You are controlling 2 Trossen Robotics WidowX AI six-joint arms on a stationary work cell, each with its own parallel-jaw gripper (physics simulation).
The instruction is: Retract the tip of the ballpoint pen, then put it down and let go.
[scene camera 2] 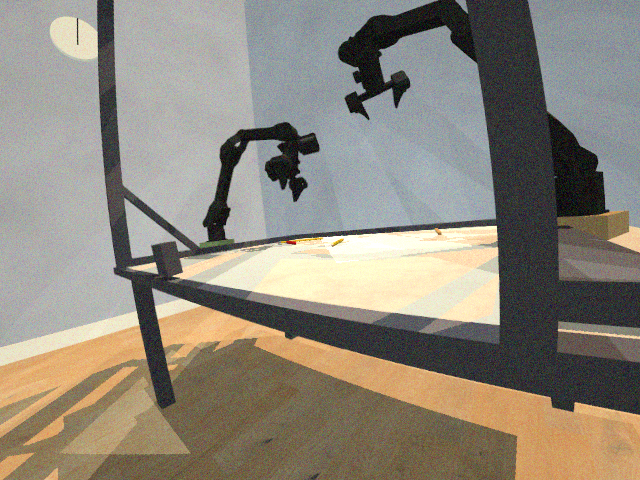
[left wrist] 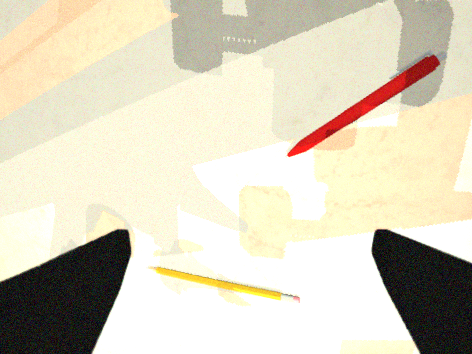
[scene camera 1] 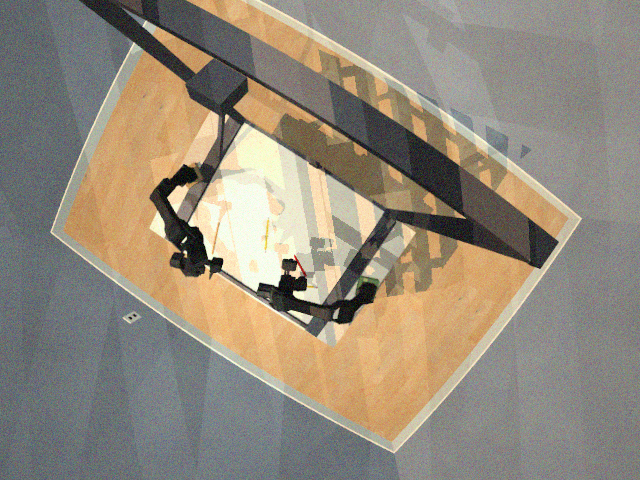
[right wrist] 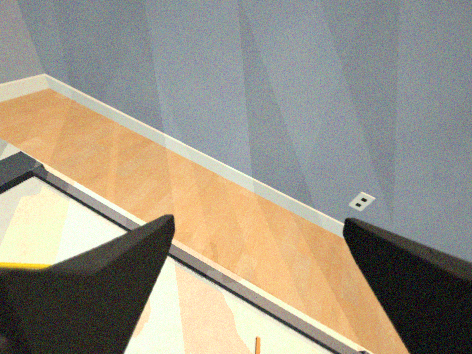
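Where they show: left gripper, fingertip midpoint: (scene camera 2: 289,195) (left wrist: 252,241); right gripper, fingertip midpoint: (scene camera 2: 382,113) (scene camera 1: 198,277) (right wrist: 258,224); left arm's base, link origin: (scene camera 2: 217,240) (scene camera 1: 367,288); right arm's base, link origin: (scene camera 2: 577,214) (scene camera 1: 190,175).
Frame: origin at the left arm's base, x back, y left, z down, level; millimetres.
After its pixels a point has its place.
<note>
The red ballpoint pen (scene camera 1: 299,265) @(x -361, y -35, z 28 mm) (scene camera 2: 291,242) @(x -369, y -53, z 31 mm) (left wrist: 370,102) @(x -350, y -24, z 28 mm) lies on the table. In the left wrist view its pointed end faces lower left and its blunt end, with a greyish clip beside it, upper right; I cannot make out whether a tip protrudes. My left gripper (scene camera 1: 293,273) @(x -384, y -60, z -125 mm) (scene camera 2: 289,192) @(x -384, y -60, z -125 mm) (left wrist: 252,241) @(x -384, y -60, z -125 mm) is open and empty, above the table close to the pen as seen from above. My right gripper (scene camera 1: 196,267) @(x -709, y 3, z -352 mm) (scene camera 2: 382,112) @(x -709, y 3, z -352 mm) (right wrist: 258,224) @(x -709, y 3, z -352 mm) is open and empty, high up and away from the pen.
A yellow pencil with a pink eraser (left wrist: 220,284) @(x -555, y -144, z 32 mm) lies below the pen in the left wrist view. Another yellow stick (scene camera 1: 267,235) @(x -554, y -151, z 34 mm) and an orange-brown stick (scene camera 1: 216,236) @(x -824, y -88, z 33 mm) (scene camera 2: 437,231) @(x -824, y -104, z 33 mm) (right wrist: 257,345) @(x -832, y 0, z 31 mm) lie farther along the table. Dark frame beams (scene camera 2: 516,206) @(x -781, y -711, z -18 mm) stand around the table.
</note>
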